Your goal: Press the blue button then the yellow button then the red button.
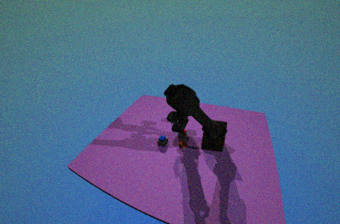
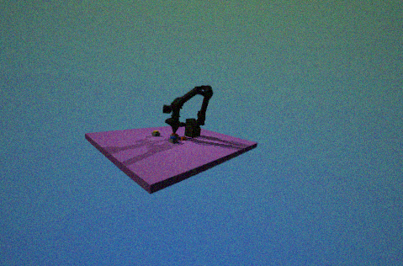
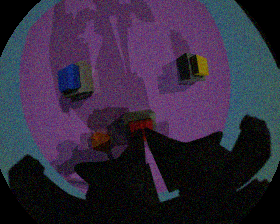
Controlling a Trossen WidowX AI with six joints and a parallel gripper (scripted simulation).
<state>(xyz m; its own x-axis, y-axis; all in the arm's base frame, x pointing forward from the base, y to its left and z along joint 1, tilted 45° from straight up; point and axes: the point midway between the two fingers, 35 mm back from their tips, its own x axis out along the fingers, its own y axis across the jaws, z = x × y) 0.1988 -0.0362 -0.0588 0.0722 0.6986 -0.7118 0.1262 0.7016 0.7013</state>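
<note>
My gripper tip is 10 mm above the red button. Round my gripper tip: yellow button (130 mm to the right, 80 mm ahead); blue button (100 mm ahead, 80 mm to the left); orange block (90 mm to the left, 20 mm below, 20 mm behind).
</note>
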